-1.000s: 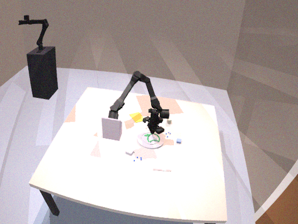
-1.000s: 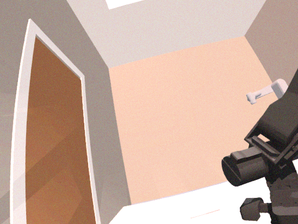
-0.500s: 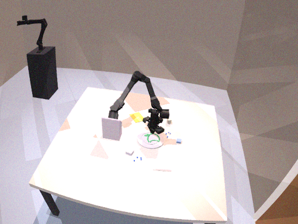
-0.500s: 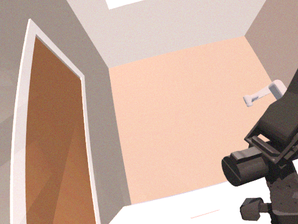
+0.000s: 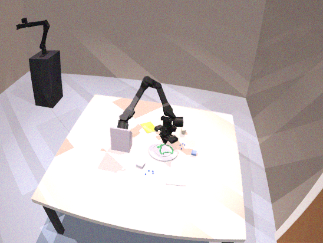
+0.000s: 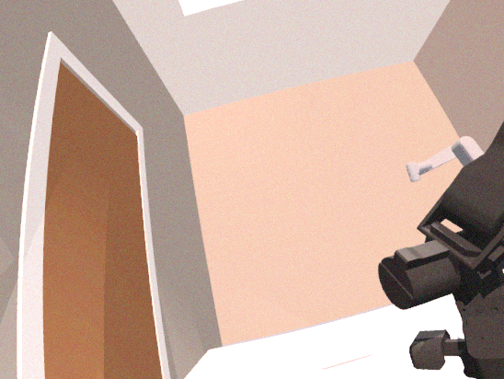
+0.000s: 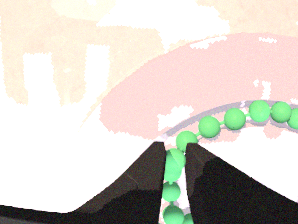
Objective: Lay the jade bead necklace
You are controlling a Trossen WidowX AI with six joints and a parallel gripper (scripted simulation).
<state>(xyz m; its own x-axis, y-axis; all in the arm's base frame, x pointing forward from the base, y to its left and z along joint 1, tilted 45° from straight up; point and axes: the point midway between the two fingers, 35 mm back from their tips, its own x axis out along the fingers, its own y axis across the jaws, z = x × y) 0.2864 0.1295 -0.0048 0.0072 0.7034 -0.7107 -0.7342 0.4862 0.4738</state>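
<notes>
Right now my gripper tip is 70 mm to the left of the round white bead board and 10 mm above it. The rest, counted from my gripper tip: yellow sheet 140 mm behind, 180 mm to the left, 20 mm below; blue block 210 mm ahead, 40 mm to the right, 10 mm below; cream block 120 mm ahead, 180 mm to the left.
</notes>
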